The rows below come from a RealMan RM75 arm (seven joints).
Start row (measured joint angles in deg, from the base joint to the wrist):
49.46, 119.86, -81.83, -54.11, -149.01, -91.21, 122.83
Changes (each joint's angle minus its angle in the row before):
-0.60, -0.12, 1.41, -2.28, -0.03, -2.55, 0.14
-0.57, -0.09, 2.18, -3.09, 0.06, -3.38, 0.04
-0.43, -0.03, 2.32, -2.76, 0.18, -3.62, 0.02
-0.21, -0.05, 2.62, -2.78, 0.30, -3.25, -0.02
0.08, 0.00, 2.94, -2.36, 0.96, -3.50, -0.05
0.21, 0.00, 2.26, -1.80, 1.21, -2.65, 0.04
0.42, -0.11, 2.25, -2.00, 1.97, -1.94, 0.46
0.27, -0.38, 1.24, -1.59, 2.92, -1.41, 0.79
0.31, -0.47, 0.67, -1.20, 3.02, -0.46, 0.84
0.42, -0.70, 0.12, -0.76, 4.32, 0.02, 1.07
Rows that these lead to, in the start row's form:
48.86, 119.74, -80.42, -56.39, -149.04, -93.76, 122.97
48.29, 119.65, -78.24, -59.48, -148.98, -97.14, 123.01
47.86, 119.62, -75.92, -62.24, -148.80, -100.76, 123.03
47.65, 119.57, -73.30, -65.02, -148.50, -104.01, 123.01
47.73, 119.57, -70.36, -67.38, -147.54, -107.51, 122.96
47.94, 119.57, -68.10, -69.18, -146.33, -110.16, 123.00
48.36, 119.46, -65.85, -71.18, -144.36, -112.10, 123.46
48.63, 119.08, -64.61, -72.77, -141.44, -113.51, 124.25
48.94, 118.61, -63.94, -73.97, -138.42, -113.97, 125.09
49.36, 117.91, -63.82, -74.73, -134.10, -113.95, 126.16

